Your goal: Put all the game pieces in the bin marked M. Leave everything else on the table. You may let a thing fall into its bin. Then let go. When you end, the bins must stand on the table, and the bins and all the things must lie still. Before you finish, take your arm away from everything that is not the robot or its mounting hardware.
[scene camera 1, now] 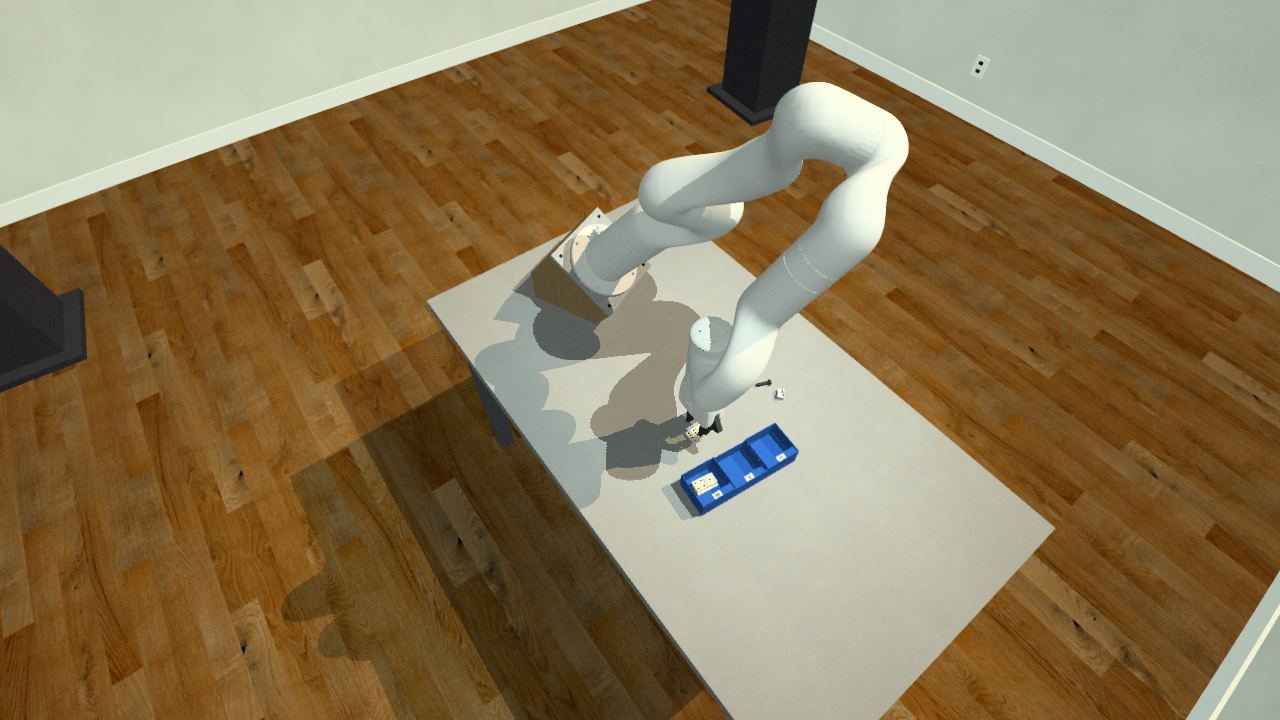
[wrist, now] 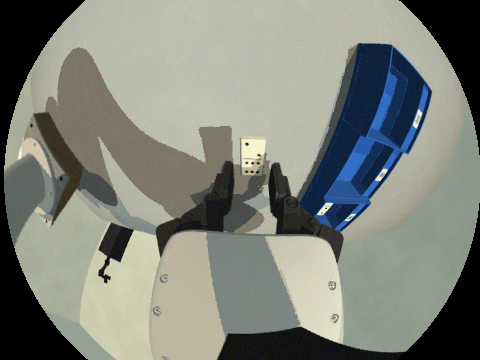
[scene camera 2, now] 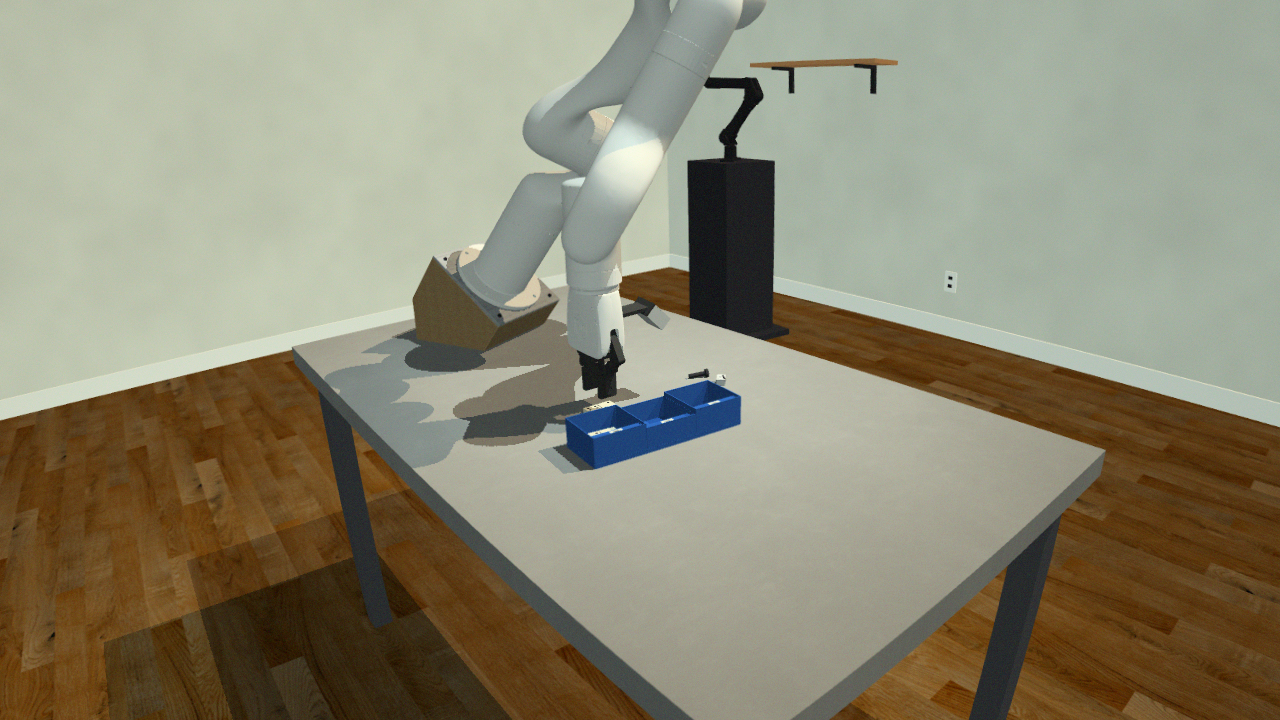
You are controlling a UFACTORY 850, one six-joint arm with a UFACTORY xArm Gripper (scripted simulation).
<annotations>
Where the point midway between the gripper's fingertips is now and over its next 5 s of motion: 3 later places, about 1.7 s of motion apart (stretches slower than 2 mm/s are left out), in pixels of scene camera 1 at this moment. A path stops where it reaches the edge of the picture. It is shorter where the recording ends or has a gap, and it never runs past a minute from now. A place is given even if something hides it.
My gripper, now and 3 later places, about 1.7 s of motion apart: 698, 425; 698, 424; 703, 449; 706, 482
</annotations>
